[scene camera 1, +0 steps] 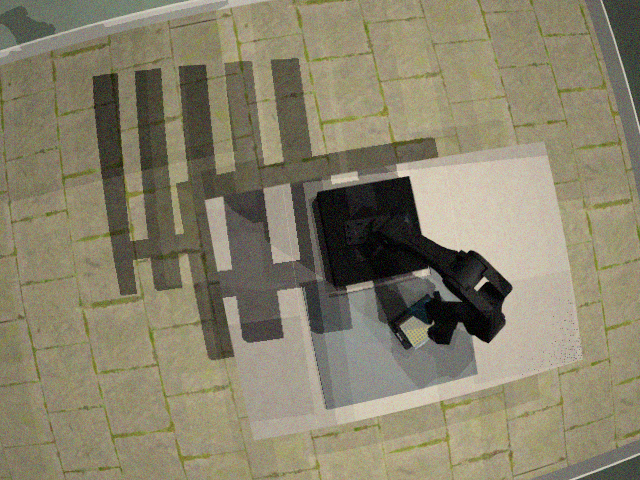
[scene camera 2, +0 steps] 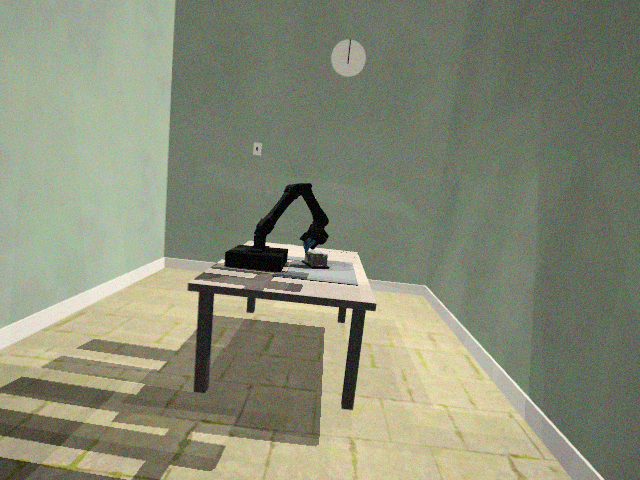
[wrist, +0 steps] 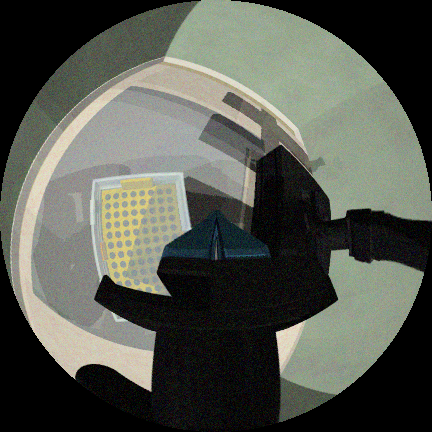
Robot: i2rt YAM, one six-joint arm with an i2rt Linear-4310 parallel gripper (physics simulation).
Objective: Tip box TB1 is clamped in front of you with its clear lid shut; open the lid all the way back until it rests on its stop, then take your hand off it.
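Frame: origin at the arm's base, x back, y right, z up, level; centimetres.
Seen in the pictures: gripper, fingertip midpoint: [scene camera 1: 406,310] [scene camera 2: 305,252] [wrist: 215,215]; arm's base, origin of the base link: [scene camera 1: 378,229] [scene camera 2: 259,249] [wrist: 316,236].
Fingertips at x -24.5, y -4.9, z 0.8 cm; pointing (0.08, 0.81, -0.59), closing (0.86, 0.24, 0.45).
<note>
Offsets run from my fingertips to a thing's middle. "spot": to the spot under its first point. Level surfaces: height alone.
Tip box TB1 {dz -3.6, dx -5.3, dy -4.7 cm} [scene camera 1: 415,332] [scene camera 2: 316,259] [wrist: 125,225] stands upright on the grey-blue mat, with a yellow, hole-filled rack inside pale clear walls. Its clear lid looks shut over the rack, though the clear plastic is hard to make out. A yellow tab {dz -0.9, dx -7.9, dy +0.2 cm} [wrist: 136,183] sits at the box's upper edge in the wrist view. My gripper [scene camera 1: 417,308] [scene camera 2: 307,250] [wrist: 215,215] is shut and empty, its blue fingertips together at the side of the box nearer the arm's base. Whether they touch the box cannot be told. The gripper body hides the box's lower right corner in the wrist view.
The black arm base [scene camera 1: 367,232] [scene camera 2: 255,258] stands close to the mat {dz -7.5 cm} [scene camera 1: 361,372] [scene camera 2: 343,273]. The pale table {dz -7.8 cm} [scene camera 1: 522,206] [scene camera 2: 336,293] bears both. A dark holder {spot: dz -5.9, dx -8.5, dy +1.1 cm} [scene camera 1: 401,335] [scene camera 2: 323,266] shows at the box's foot. Striped shadows cross the table.
</note>
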